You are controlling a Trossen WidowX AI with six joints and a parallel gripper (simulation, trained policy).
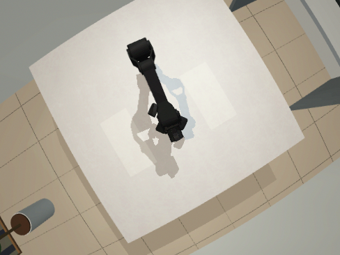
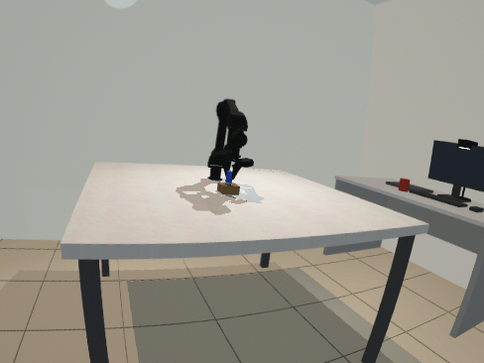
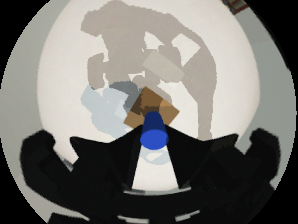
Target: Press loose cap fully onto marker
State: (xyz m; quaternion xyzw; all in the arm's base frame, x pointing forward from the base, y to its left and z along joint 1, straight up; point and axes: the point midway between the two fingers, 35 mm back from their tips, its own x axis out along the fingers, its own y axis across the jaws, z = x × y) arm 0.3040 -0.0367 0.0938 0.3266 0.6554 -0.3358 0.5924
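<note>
My gripper tip is 10 mm below the blue cap. From my gripper tip the other things lie so: brown holder block 40 mm below.
</note>
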